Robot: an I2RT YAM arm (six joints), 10 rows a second.
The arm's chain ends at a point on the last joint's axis. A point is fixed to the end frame.
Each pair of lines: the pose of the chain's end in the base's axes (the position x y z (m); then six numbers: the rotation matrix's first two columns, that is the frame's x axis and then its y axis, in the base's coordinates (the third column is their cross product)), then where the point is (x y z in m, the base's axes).
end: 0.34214, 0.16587, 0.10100, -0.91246, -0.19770, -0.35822, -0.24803, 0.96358, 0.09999
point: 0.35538 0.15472 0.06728
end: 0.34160, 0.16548, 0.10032, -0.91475, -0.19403, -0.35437, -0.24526, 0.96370, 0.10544
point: 0.35464 0.15445 0.06649
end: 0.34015, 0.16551, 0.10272, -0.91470, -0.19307, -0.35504, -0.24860, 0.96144, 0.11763
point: 0.35317 0.15494 0.06873
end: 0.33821, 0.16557, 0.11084, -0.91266, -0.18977, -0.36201, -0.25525, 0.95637, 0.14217
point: 0.35137 0.15598 0.07661
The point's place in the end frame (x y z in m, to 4 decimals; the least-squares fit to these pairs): 0.0022 -0.0174 0.0336
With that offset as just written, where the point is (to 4 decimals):
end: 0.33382, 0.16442, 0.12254, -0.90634, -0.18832, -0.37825, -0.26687, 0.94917, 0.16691
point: 0.3475 0.1560 0.0882
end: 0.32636, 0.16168, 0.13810, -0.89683, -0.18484, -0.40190, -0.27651, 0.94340, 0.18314
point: 0.3408 0.1541 0.1039
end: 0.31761, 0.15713, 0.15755, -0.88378, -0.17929, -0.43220, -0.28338, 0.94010, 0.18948
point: 0.3331 0.1501 0.1237
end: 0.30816, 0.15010, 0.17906, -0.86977, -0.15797, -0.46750, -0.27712, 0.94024, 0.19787
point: 0.3248 0.1435 0.1456
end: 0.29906, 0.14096, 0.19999, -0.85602, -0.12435, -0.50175, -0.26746, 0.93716, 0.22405
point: 0.3167 0.1353 0.1669
